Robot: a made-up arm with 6 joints. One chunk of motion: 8 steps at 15 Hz.
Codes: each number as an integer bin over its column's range. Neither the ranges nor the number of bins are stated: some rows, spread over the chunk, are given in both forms.
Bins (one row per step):
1: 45 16 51 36 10 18
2: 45 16 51 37 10 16
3: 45 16 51 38 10 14
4: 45 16 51 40 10 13
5: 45 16 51 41 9 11
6: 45 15 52 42 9 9
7: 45 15 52 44 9 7
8: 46 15 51 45 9 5
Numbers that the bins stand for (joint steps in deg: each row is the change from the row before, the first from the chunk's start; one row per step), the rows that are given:
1: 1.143 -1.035 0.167 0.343 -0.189 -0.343
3: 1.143 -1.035 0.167 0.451 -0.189 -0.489
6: 1.143 -1.095 0.178 0.667 -0.200 -0.671
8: 1.224 -1.095 0.167 0.829 -0.200 -0.817
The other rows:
2: 1.143 -1.035 0.167 0.397 -0.189 -0.416
4: 1.143 -1.035 0.167 0.559 -0.189 -0.525
5: 1.143 -1.035 0.167 0.613 -0.200 -0.598
7: 1.143 -1.095 0.178 0.775 -0.200 -0.744

